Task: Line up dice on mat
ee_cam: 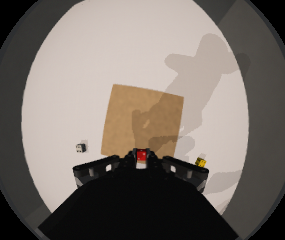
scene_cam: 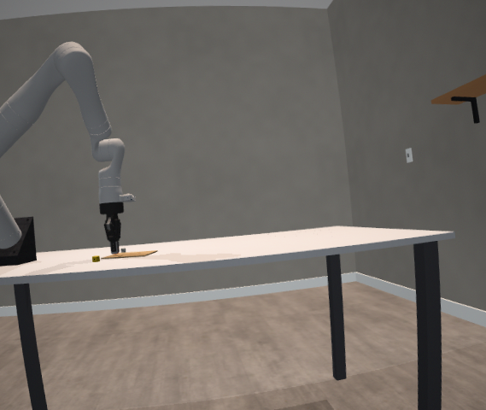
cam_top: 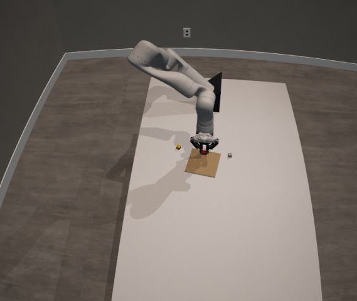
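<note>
The red die is 10 mm below my hand. From my hand the other things lie so: yellow die: 50 mm behind, 120 mm to the right, 20 mm below; square mat: 50 mm ahead, 10 mm to the right, 30 mm below; white die: 20 mm ahead, 120 mm to the left, 20 mm below.
</note>
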